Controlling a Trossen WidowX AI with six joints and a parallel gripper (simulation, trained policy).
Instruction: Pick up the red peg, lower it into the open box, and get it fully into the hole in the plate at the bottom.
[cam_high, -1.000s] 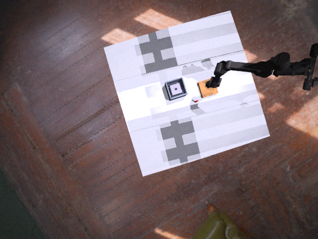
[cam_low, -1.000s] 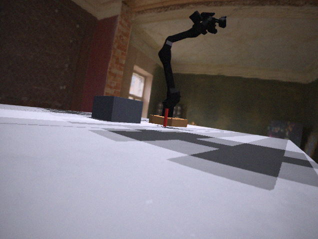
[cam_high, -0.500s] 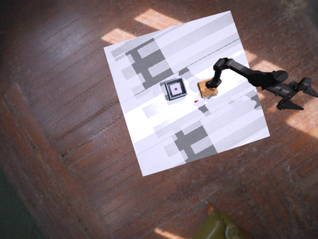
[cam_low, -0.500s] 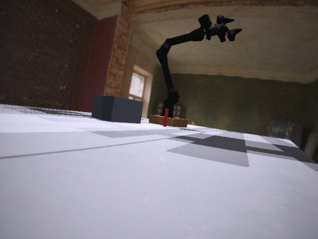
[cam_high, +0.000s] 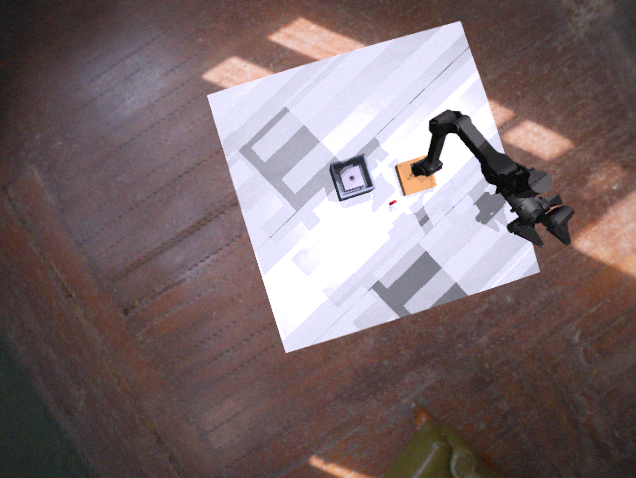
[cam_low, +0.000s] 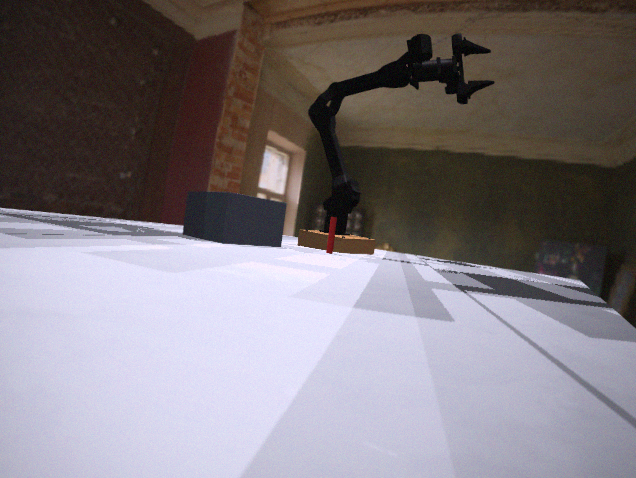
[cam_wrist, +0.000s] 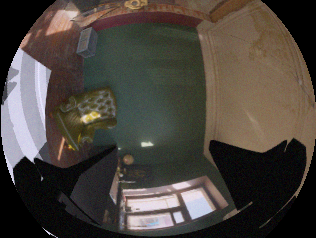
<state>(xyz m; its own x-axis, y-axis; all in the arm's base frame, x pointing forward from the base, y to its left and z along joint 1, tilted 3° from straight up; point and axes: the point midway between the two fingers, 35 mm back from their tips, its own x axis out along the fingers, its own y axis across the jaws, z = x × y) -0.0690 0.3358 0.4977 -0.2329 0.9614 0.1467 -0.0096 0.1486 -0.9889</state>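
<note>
Now: the red peg 490 mm below my gripper tip, 290 mm to the right of it and 230 mm ahead of it. Also, from my gripper tip: dark box 510 mm below, 460 mm to the right, 370 mm ahead; then pale plate 490 mm below, 460 mm to the right, 370 mm ahead.
</note>
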